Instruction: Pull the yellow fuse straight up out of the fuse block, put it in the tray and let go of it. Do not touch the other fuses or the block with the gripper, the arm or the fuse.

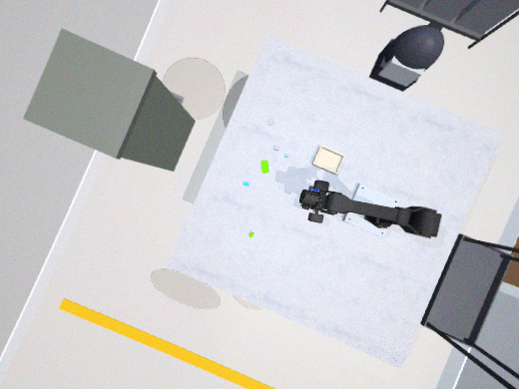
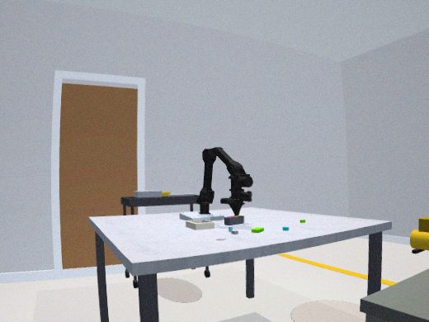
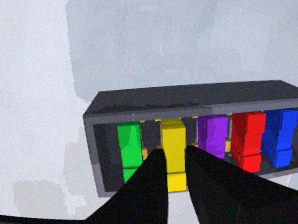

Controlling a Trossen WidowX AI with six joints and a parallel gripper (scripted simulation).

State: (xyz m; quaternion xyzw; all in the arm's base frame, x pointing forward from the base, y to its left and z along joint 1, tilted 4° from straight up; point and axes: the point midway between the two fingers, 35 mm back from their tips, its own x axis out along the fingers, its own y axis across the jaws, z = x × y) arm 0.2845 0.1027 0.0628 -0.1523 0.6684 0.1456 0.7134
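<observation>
The green fuse lies 2 cm to the left of my gripper tip, 2 cm below it and 1 cm behind it. Round my gripper tip: red fuse (3 cm to the right, 2 cm below, 2 cm ahead); then purple fuse (2 cm to the right, 2 cm below, 1 cm ahead); then yellow fuse (1 cm below).
</observation>
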